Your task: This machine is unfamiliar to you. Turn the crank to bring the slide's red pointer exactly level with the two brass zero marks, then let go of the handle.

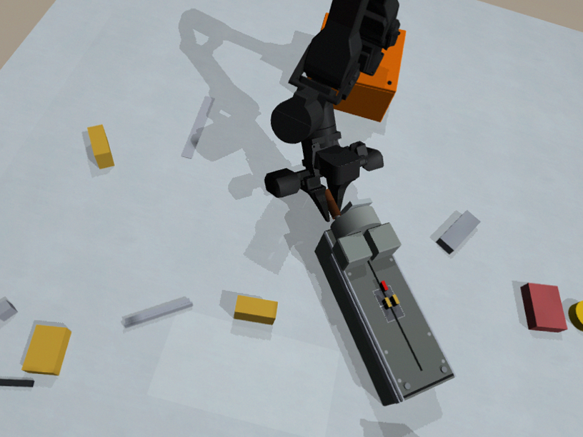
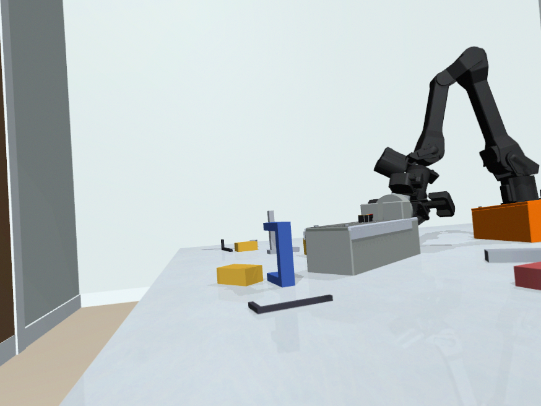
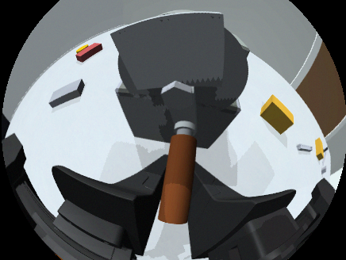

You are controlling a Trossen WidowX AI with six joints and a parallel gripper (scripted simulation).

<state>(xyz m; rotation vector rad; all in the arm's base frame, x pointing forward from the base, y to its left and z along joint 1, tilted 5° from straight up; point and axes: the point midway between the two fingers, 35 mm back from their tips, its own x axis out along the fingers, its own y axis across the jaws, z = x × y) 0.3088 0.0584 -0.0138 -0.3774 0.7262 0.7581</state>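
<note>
Now: the brown handle 1 cm behind my gripper tip, 1 cm to the right of it and 2 cm above it. Also, from my gripper tip: red pointer: 9 cm ahead, 11 cm to the left, 5 cm above; then grey block: 11 cm behind, 22 cm to the left, 3 cm below; then blue clamp: 27 cm ahead, 26 cm to the left, 2 cm above.
</note>
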